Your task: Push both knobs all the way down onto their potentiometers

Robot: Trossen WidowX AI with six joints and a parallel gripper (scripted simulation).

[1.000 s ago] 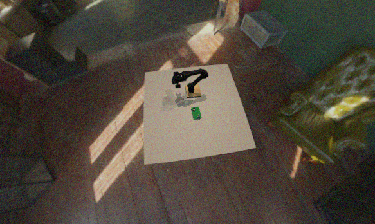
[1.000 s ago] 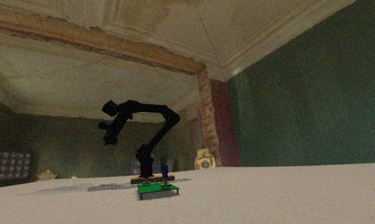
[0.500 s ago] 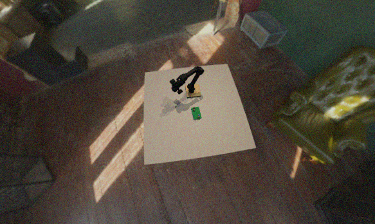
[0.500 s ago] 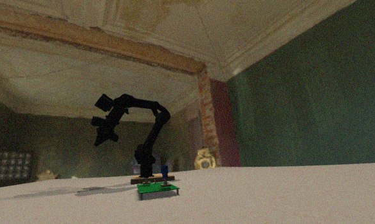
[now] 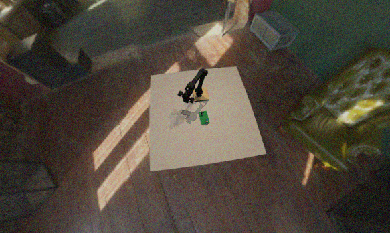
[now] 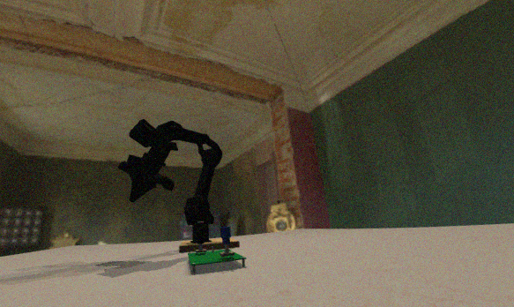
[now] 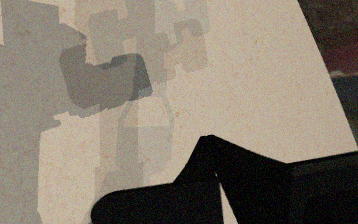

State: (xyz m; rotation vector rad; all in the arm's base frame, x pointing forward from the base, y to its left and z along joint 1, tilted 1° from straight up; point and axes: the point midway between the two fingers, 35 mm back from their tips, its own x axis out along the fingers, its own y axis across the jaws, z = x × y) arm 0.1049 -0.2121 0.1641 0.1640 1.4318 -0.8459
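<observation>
My gripper tip is now 17 cm to the right of the black knob, 17 cm short of it and 10 cm above it. From my gripper tip the other things lie so: blue knob: 28 cm ahead, 19 cm to the left, 10 cm below; then potentiometer: 28 cm ahead, 19 cm to the left, 11 cm below.
</observation>
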